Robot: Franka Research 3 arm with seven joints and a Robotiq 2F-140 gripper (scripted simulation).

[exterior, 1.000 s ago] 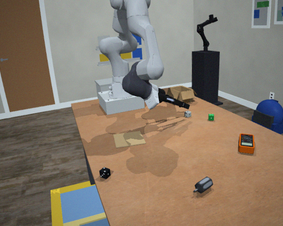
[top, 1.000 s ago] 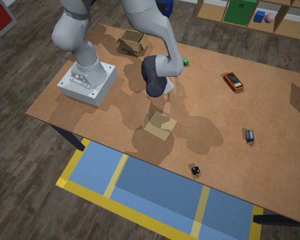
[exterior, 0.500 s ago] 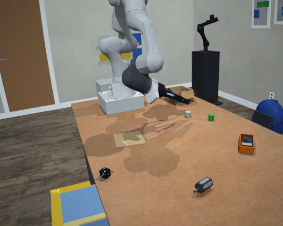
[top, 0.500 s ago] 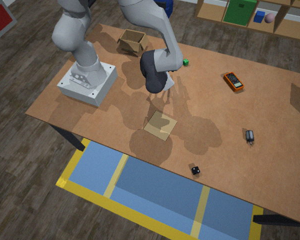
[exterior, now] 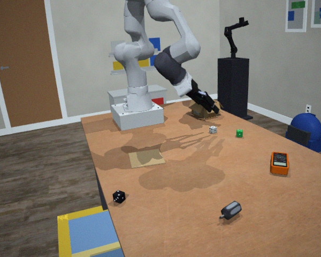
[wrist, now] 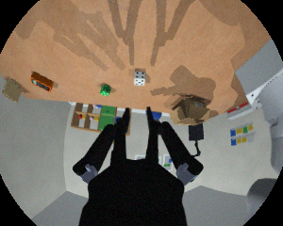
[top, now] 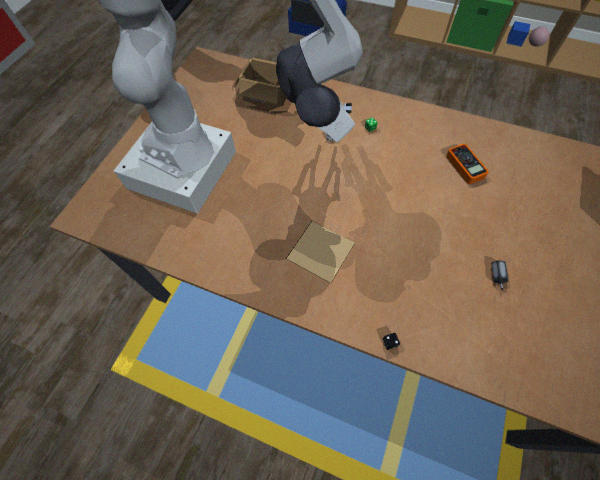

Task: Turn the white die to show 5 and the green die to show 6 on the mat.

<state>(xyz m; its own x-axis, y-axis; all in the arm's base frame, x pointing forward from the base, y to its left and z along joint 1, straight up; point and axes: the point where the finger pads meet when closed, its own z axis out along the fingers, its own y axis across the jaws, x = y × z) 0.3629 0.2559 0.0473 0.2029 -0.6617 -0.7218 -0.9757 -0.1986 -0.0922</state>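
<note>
Right now the white die is 10 mm to the left of my hand and 120 mm below it. The rest, counted from my hand: tan mat 100 mm ahead, 400 mm to the right, 130 mm below; green die 110 mm ahead, 100 mm to the left, 120 mm below; cardboard box 280 mm behind, 150 mm to the left, 90 mm below.
</note>
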